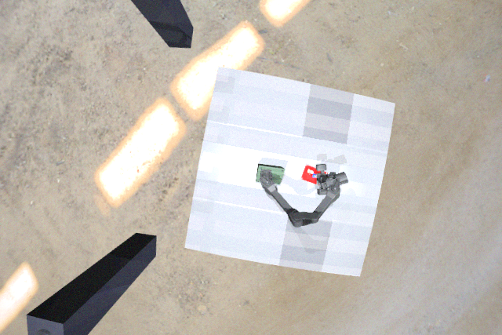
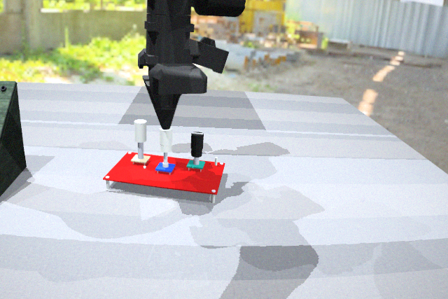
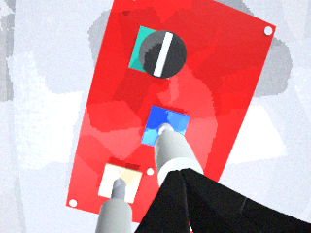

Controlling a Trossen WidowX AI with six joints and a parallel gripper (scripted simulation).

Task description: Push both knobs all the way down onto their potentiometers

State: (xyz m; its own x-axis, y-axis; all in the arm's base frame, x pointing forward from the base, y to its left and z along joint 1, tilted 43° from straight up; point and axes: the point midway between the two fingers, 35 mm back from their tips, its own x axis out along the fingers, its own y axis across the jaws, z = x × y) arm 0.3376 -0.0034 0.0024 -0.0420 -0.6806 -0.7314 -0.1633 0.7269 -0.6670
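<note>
The black knob lies 50 mm ahead of my gripper tip, 10 mm to the left of it and 20 mm below it. Also, from my gripper tip: blue potentiometer (40 mm below); then teal potentiometer (50 mm ahead, 10 mm to the left, 40 mm below); then grey knob (20 mm below).
</note>
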